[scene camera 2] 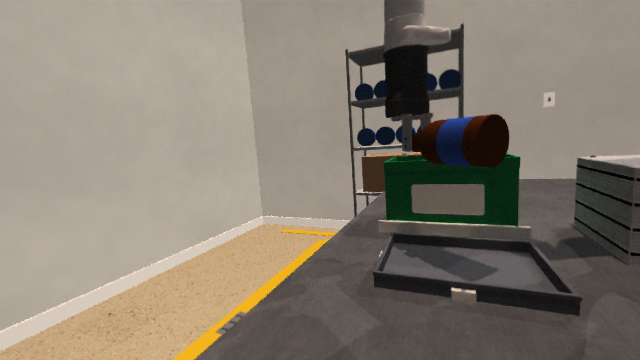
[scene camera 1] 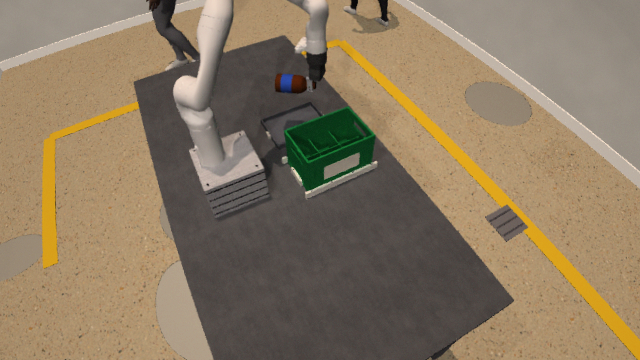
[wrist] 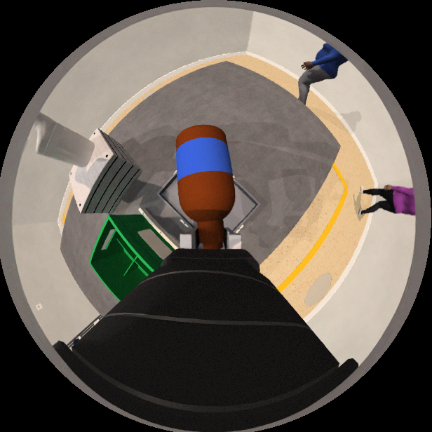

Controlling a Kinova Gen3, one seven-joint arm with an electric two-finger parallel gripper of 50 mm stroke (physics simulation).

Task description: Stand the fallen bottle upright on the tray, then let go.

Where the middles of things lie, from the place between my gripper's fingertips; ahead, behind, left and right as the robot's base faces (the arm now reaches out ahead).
Now: hand 6 cm past the brown bottle (scene camera 2: 479,141), 4 cm to the right of it and 1 cm below it.
